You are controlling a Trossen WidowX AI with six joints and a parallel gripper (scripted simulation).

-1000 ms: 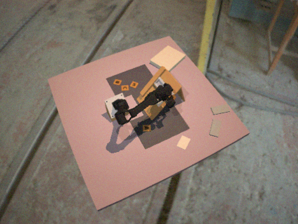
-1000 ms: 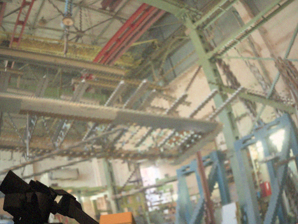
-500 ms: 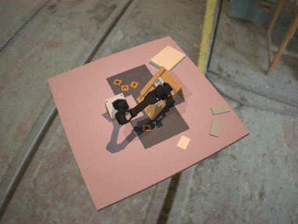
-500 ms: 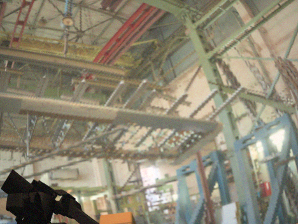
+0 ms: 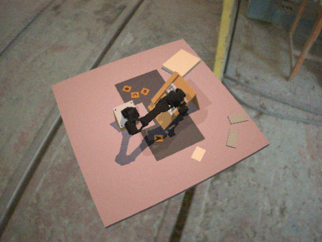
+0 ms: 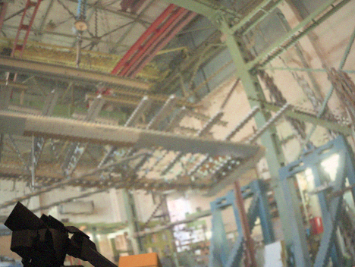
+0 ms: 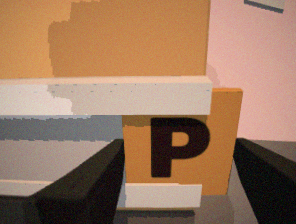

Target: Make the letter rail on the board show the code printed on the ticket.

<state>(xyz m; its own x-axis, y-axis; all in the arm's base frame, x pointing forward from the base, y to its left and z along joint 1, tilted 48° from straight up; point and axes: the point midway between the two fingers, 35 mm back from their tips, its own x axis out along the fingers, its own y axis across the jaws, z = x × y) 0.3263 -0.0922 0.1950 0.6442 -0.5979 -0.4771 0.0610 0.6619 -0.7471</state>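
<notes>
Right now my gripper tip is 50 mm past the white ticket, 60 mm to the right of it and 70 mm above it. Round my gripper tip: orange tile: right at my gripper tip; then cream slab: 340 mm ahead, 460 mm to the left, 160 mm below.
</notes>
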